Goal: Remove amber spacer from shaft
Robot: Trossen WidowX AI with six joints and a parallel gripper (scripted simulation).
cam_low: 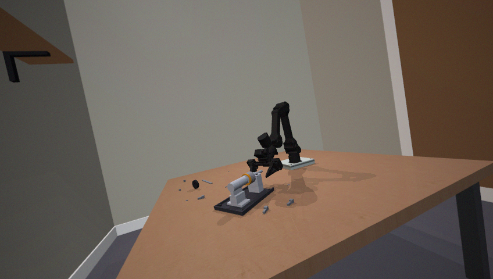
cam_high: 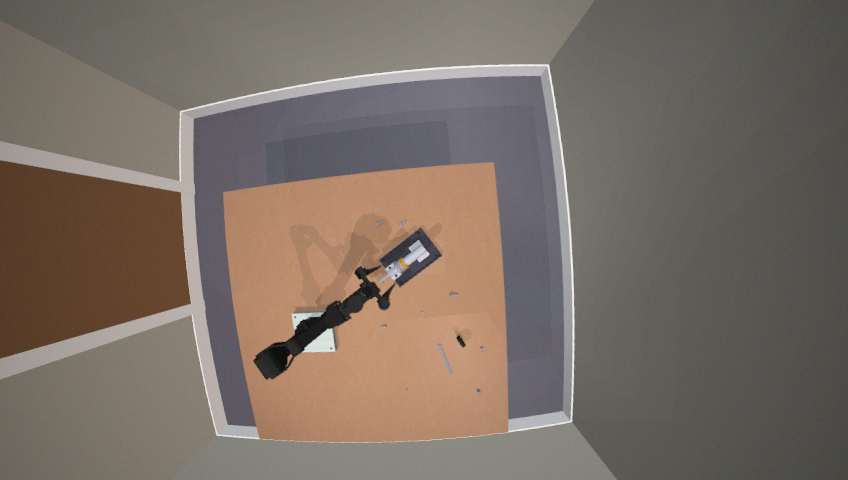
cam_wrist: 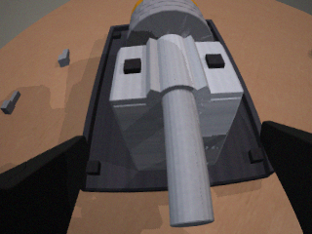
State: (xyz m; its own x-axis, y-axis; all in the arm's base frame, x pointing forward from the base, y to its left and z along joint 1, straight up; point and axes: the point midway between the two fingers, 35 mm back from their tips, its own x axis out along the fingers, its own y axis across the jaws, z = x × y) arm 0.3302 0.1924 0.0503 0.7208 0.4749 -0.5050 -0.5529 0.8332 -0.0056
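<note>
Right now my gripper tip is 50 mm short of the grey steel shaft, 30 mm to the right of it and 20 mm below it. Round my gripper tip: black disc 280 mm ahead, 330 mm to the right, 40 mm below; amber spacer 70 mm ahead, 40 mm to the left, 20 mm above; thin grey strip 210 mm ahead, 420 mm to the right, 60 mm below.
</note>
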